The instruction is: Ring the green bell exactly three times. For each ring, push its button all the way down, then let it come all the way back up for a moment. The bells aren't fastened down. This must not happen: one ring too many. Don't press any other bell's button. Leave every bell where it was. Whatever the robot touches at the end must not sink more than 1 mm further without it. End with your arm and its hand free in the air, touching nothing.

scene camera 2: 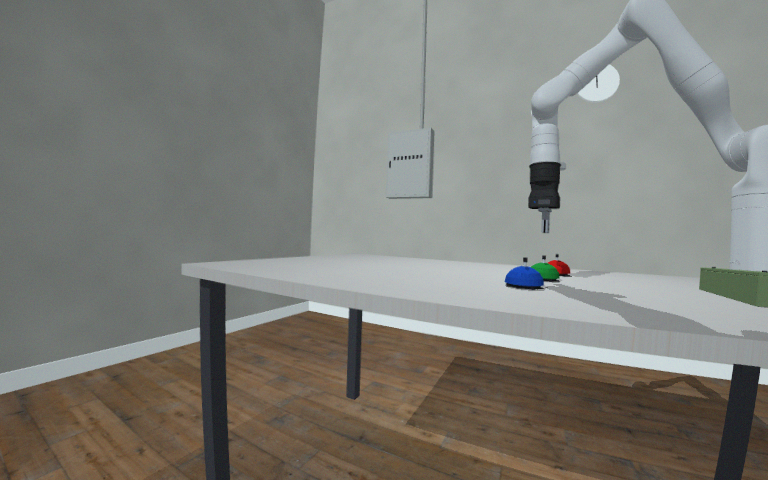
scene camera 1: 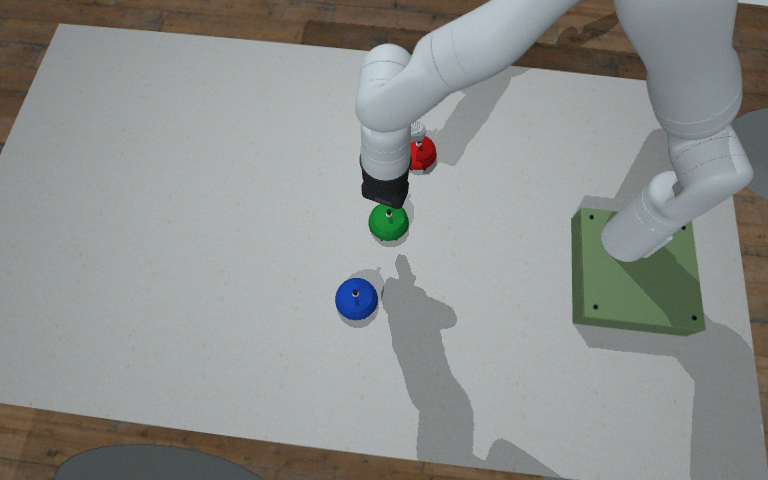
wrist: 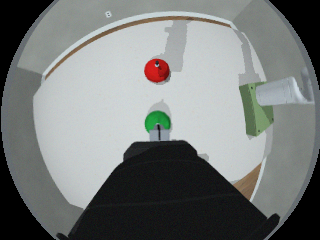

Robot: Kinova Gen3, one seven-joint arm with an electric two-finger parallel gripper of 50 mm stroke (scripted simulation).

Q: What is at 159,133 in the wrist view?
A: The gripper.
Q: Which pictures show the gripper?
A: Scene camera 2, scene camera 1 and the wrist view: all of them.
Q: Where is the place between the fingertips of the gripper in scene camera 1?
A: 389,197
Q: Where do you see a blue bell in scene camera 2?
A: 527,277
